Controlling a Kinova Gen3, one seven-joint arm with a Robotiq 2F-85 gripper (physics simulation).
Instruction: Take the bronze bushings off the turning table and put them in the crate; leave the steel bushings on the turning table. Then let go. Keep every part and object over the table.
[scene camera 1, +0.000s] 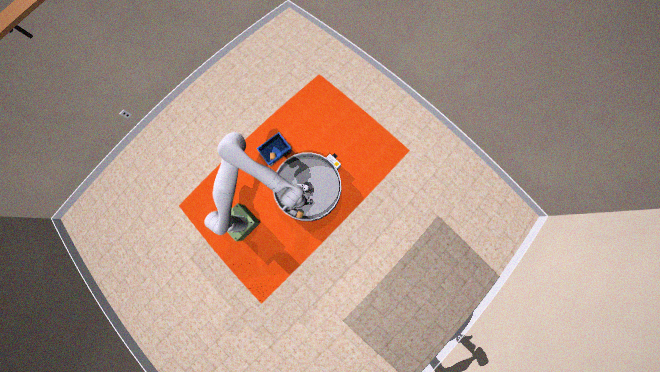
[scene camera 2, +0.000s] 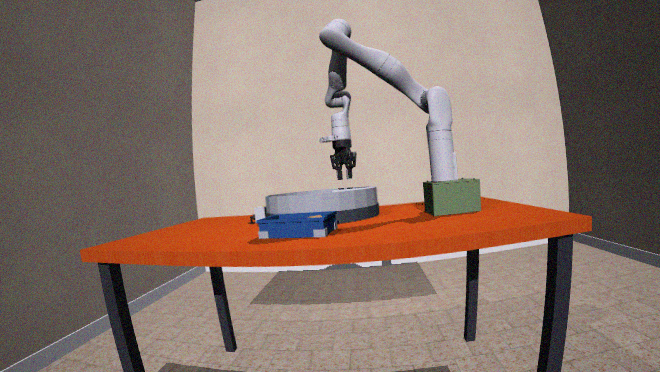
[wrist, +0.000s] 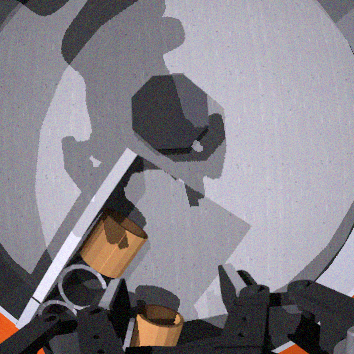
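Pixels of known places: gripper, between the fingertips: (scene camera 2: 344, 179) (wrist: 173, 288); arm's base, origin of its link: (scene camera 1: 240, 223) (scene camera 2: 444, 180).
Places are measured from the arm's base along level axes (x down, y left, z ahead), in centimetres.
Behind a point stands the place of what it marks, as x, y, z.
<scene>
My gripper (scene camera 2: 345, 176) {-3.1, -16.9, 36.5} (wrist: 173, 288) {-3.1, -16.9, 36.5} is partly open and empty, above the turning table (scene camera 1: 327, 182) {5.2, -16.7, 56.4} (scene camera 2: 320, 201) {3.0, 10.7, 42.0} (wrist: 280, 150) {5.2, -19.3, 48.6}. In the wrist view, one bronze bushing (wrist: 114, 245) {1.4, -13.0, 35.1} is beside a pale straight wall. Another bronze bushing (wrist: 159, 330) {1.4, -19.6, 31.5} shows low between the fingers, apart from them, partly cut off by the gripper body. Two steel bushings show as thin grey rings, one steel ring (wrist: 60, 286) {1.4, -11.7, 29.7} beside the wall, the other steel ring (wrist: 56, 302) {1.5, -12.1, 28.2} partly behind the left finger. The blue crate (scene camera 1: 285, 141) {5.7, 23.1, 55.1} (scene camera 2: 295, 229) {8.3, 32.2, 45.4} holds a bronze bushing (scene camera 1: 272, 156) {6.2, 21.4, 42.0} (scene camera 2: 316, 216) {6.4, 22.4, 41.5}.
The pale wall (wrist: 80, 230) {0.5, -10.6, 34.7} stands on the turning table and runs from near the dark centre hub (wrist: 167, 112) {4.4, -10.0, 45.0} to the rim. A small white box with a yellow spot (scene camera 1: 333, 161) {4.8, -9.3, 68.5} is at the turning table's edge. The arm's green base (scene camera 1: 244, 223) {-5.4, -3.0, 3.4} (scene camera 2: 452, 196) {4.9, 11.1, -0.2} stands on the orange table (scene camera 1: 350, 120) {10.5, 5.7, 99.2} (scene camera 2: 200, 255) {11.5, 48.4, 65.4}.
</scene>
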